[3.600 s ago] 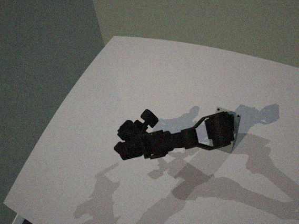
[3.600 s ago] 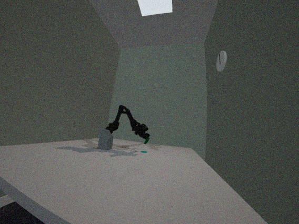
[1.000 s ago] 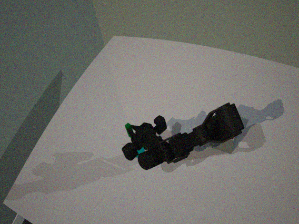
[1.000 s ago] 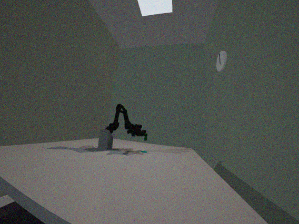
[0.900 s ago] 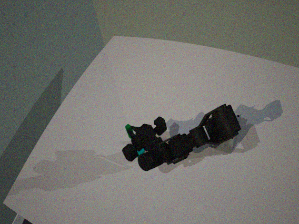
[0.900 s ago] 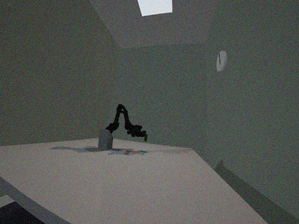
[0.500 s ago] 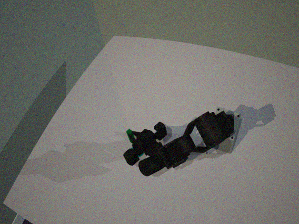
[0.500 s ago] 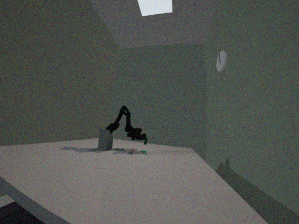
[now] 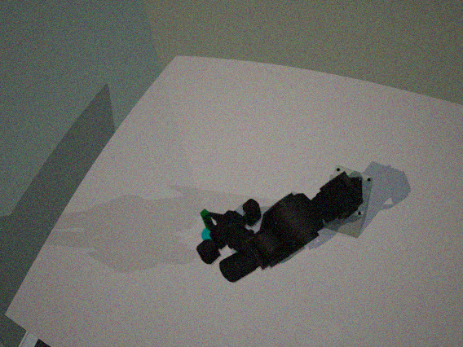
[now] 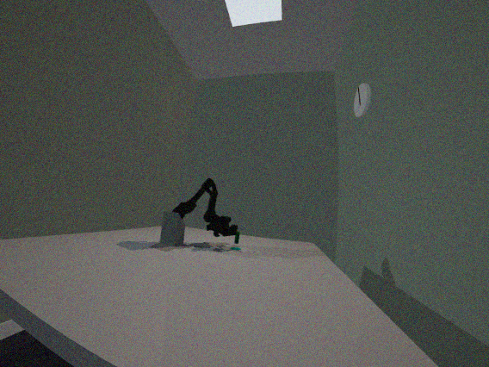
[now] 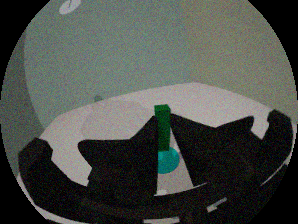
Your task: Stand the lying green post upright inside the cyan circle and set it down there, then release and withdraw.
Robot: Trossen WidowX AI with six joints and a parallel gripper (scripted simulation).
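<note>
Now: gripper tip 8 cm above the cyan circle. Round my gripper tip: green post (2 cm below).
</note>
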